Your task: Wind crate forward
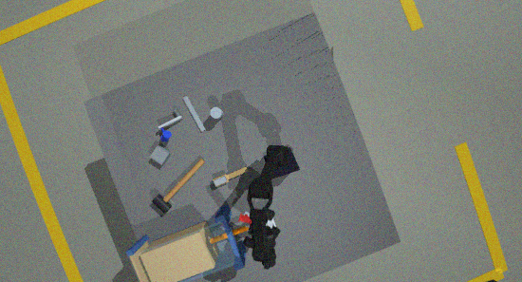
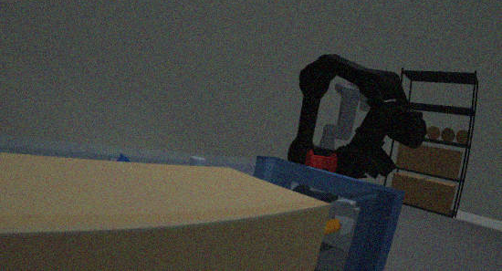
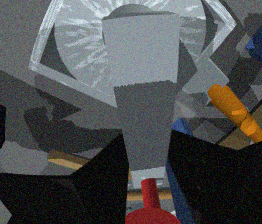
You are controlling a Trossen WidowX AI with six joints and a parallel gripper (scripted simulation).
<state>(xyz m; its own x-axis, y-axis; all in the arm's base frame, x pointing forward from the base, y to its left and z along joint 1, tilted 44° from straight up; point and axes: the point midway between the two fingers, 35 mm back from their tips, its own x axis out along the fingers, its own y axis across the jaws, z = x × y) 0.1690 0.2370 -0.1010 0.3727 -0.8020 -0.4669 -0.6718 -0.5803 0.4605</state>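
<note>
Now: gripper tip 2 cm below the winch handle. Round my gripper tip: blue steel frame 11 cm ahead, 7 cm to the left; then red knob 5 cm above, 3 cm to the right, 3 cm ahead; then winch 7 cm below, 6 cm behind, 3 cm to the left.
</note>
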